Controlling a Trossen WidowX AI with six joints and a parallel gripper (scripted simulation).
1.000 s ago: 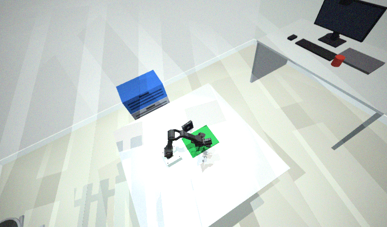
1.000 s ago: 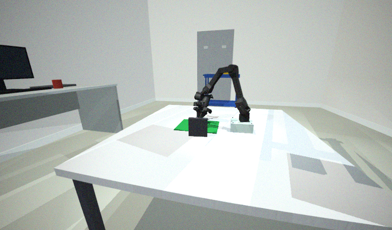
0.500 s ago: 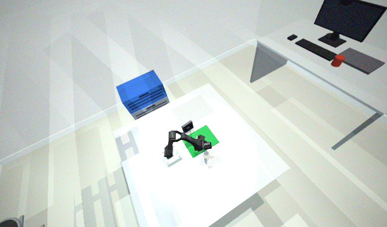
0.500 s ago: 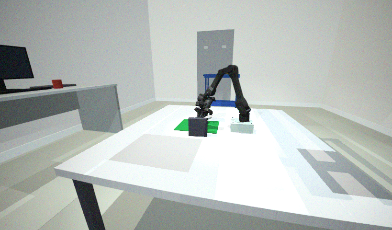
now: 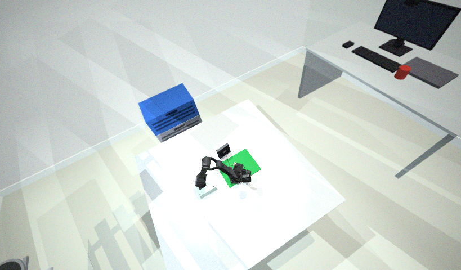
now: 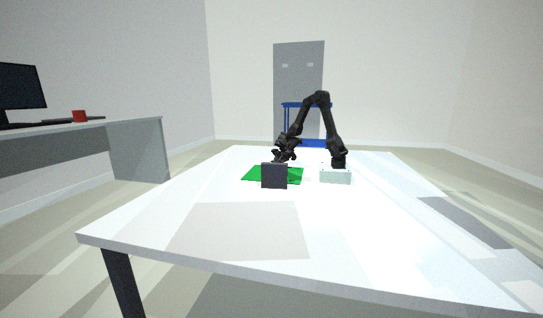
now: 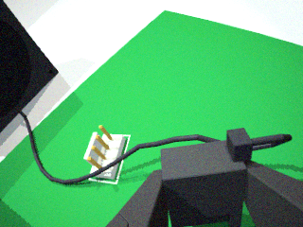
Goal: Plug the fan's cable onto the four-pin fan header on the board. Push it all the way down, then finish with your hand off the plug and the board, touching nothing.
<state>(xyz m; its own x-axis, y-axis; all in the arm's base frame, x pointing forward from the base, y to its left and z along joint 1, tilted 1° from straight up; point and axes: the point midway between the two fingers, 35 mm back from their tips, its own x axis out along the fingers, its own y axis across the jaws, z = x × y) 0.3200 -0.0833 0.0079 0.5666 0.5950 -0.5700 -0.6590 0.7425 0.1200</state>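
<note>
Right now my gripper tip is 1 cm past the green board, 3 cm to the right of it and 6 cm above it. From my gripper tip the other things lie so: black fan (3 cm behind, 20 cm to the left, 2 cm above); four-pin fan header (1 cm behind, 7 cm to the left, 4 cm below); dark grey plug (1 cm below).
</note>
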